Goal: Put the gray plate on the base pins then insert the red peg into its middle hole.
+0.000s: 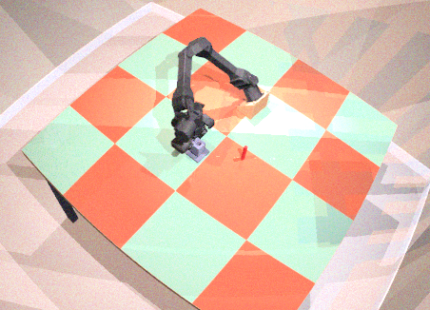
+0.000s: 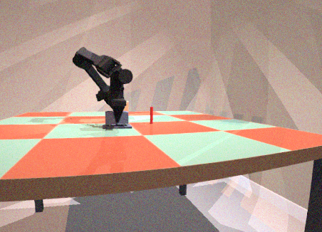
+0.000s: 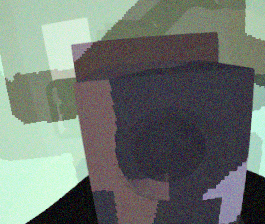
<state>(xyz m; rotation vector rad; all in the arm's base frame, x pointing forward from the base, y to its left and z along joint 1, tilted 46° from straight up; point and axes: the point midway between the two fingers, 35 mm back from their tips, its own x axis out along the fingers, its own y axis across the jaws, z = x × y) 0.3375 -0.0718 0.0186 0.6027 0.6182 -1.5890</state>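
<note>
Right now my gripper tip is 30 mm below the gray plate. Also, from my gripper tip: red peg 180 mm to the left, 100 mm behind, 20 mm above; flat base 10 mm below.
</note>
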